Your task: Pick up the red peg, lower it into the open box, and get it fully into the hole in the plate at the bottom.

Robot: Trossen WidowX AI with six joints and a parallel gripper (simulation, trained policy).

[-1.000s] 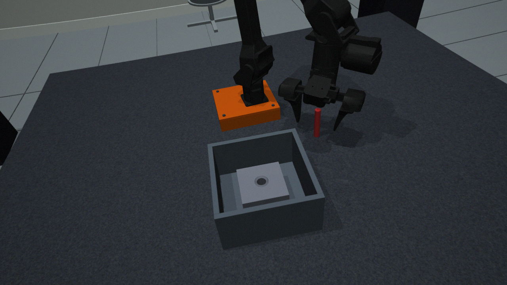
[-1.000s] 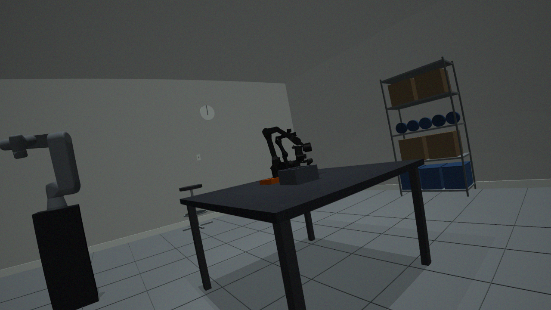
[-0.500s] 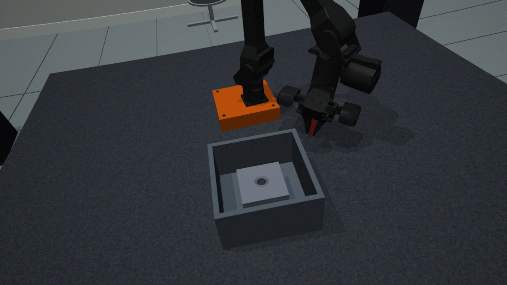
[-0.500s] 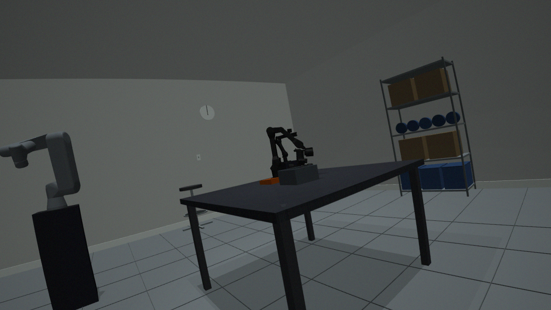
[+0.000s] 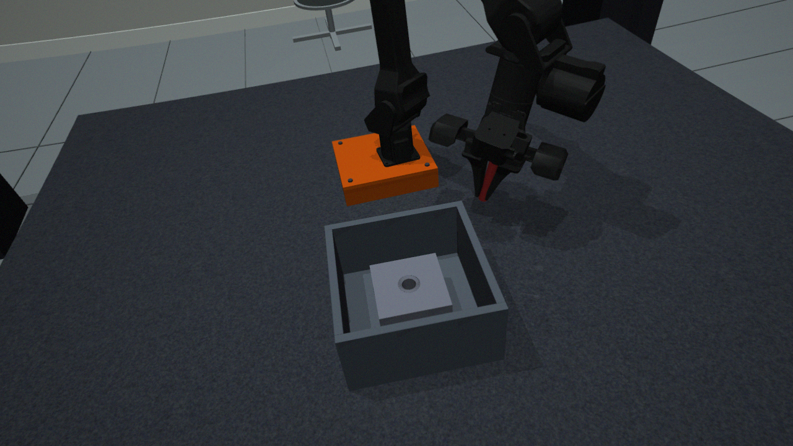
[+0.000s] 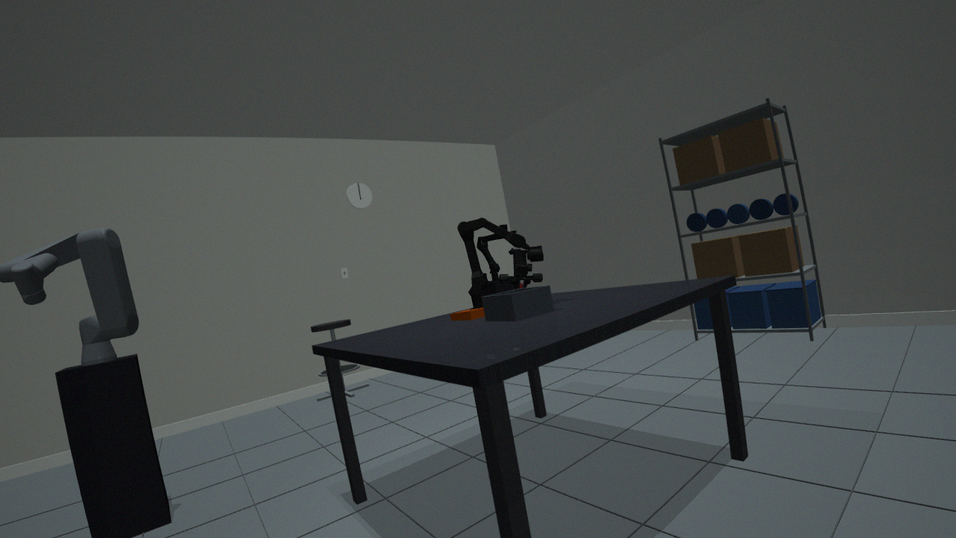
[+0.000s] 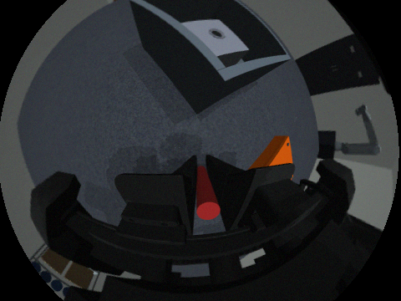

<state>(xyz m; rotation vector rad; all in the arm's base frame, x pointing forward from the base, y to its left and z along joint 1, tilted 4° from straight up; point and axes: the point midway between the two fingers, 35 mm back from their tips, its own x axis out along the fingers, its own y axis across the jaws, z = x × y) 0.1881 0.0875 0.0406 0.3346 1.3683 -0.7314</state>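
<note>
Right now my gripper tip is 160 mm to the left of the light grey plate, 130 mm short of it and 10 mm above it. The rest, counted from my gripper tip: red peg 20 mm to the left, 20 mm above, 10 mm behind; then grey box 160 mm to the right, 130 mm ahead, 30 mm below.
</note>
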